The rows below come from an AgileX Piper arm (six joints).
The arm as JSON. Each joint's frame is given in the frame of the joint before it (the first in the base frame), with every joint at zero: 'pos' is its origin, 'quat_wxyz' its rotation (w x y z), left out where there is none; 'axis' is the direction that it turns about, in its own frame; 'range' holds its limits. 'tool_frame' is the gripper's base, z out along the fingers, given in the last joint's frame.
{
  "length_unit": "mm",
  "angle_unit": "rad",
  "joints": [
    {
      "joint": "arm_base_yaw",
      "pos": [
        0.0,
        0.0,
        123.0
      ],
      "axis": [
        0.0,
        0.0,
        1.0
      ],
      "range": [
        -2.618,
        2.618
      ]
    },
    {
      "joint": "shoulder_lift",
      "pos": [
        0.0,
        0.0,
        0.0
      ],
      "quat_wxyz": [
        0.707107,
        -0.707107,
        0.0,
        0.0
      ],
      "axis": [
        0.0,
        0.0,
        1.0
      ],
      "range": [
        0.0,
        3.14
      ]
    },
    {
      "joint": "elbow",
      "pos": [
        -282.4,
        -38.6,
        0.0
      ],
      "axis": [
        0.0,
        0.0,
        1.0
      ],
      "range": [
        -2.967,
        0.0
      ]
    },
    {
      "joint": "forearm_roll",
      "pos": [
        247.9,
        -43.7,
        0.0
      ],
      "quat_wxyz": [
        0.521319,
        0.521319,
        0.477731,
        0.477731
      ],
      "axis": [
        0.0,
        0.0,
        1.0
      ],
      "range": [
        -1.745,
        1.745
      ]
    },
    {
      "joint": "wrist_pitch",
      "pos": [
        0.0,
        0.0,
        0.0
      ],
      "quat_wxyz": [
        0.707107,
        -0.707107,
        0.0,
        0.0
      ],
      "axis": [
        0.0,
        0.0,
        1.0
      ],
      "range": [
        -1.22,
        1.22
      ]
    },
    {
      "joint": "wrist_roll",
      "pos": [
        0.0,
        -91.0,
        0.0
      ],
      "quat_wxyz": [
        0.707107,
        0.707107,
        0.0,
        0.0
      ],
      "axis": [
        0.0,
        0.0,
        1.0
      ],
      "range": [
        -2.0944,
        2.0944
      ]
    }
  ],
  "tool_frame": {
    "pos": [
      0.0,
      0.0,
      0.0
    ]
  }
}
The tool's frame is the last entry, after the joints.
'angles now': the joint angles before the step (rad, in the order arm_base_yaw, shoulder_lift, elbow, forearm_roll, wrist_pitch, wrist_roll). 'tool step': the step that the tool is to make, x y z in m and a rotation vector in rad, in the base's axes. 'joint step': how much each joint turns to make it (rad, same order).
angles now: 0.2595, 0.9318, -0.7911, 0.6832, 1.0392, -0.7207
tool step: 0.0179, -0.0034, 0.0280, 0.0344, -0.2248, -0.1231
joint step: 0.0000, -0.0045, -0.0667, -0.0223, -0.1981, 0.0001
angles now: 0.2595, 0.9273, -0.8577, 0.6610, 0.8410, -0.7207
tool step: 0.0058, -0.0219, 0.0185, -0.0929, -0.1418, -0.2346
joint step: -0.0016, -0.0404, -0.0415, -0.3284, -0.1362, 0.2617
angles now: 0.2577, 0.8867, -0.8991, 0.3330, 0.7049, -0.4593
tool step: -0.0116, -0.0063, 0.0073, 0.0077, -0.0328, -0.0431
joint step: 0.0020, -0.0519, -0.0001, -0.0629, 0.0042, 0.0740
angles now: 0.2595, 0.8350, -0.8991, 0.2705, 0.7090, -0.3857
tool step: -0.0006, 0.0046, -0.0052, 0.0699, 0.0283, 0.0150
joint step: 0.0003, -0.0002, 0.0238, 0.0859, -0.0123, -0.0129
